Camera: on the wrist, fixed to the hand. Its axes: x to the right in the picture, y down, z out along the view.
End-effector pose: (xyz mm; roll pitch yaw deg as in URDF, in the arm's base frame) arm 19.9 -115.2 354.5 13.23 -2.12 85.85
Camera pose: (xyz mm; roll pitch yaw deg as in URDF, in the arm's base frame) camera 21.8 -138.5 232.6 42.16 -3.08 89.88
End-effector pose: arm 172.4 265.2 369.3 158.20 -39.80 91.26
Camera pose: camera 101.9 180.4 426.1 -169.36 -41.21 86.14
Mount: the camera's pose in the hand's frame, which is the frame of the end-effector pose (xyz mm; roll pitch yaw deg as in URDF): -27.6 -31.2 -116.9 29.11 -0.02 4.14
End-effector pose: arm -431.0 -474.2 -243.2 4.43 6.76 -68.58
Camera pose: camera -466.7 -443.7 -358.1 34.02 6.40 -64.43
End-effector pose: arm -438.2 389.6 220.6 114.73 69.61 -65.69
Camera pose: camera -325.6 429.9 253.6 139.89 65.80 -69.96
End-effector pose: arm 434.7 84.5 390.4 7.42 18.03 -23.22
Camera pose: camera 370.2 94.9 284.9 37.84 17.43 -18.92
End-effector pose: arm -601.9 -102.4 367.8 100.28 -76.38 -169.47
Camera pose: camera -582.9 -221.5 338.7 133.86 -80.42 -174.03
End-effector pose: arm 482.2 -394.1 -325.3 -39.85 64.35 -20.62
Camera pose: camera 377.4 -460.3 -330.6 -3.35 66.78 -12.51
